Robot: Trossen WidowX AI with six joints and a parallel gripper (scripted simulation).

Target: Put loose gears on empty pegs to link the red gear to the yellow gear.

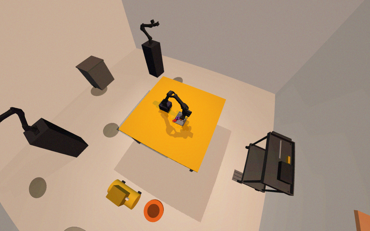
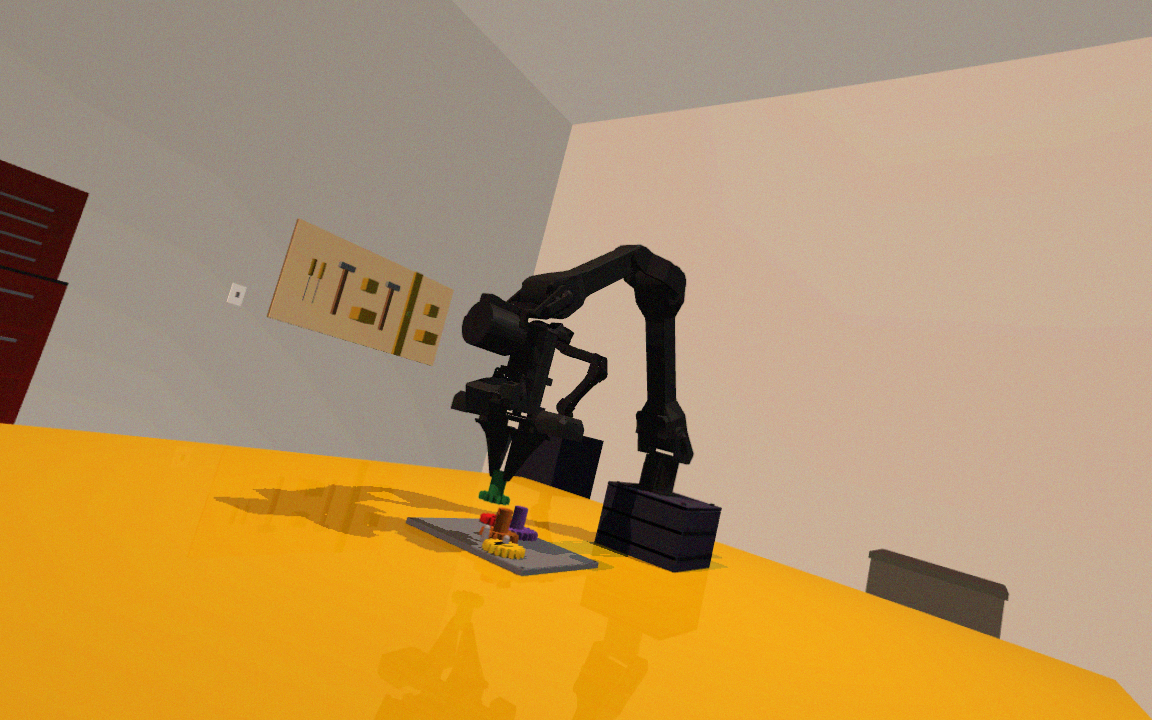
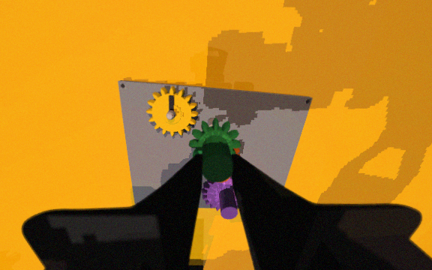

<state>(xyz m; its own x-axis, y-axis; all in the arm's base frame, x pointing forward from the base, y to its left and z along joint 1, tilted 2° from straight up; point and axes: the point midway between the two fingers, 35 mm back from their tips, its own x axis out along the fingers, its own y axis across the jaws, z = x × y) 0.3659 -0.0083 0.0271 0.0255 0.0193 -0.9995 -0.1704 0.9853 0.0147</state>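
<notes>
My gripper tip is 4 cm past the orange gear, 2 cm to the left of it and 7 cm above it. Round my gripper tip: green gear (1 cm below); then red gear (10 cm behind, 9 cm to the right, 7 cm below); then purple gear (9 cm behind, 4 cm to the right, 7 cm below).
</notes>
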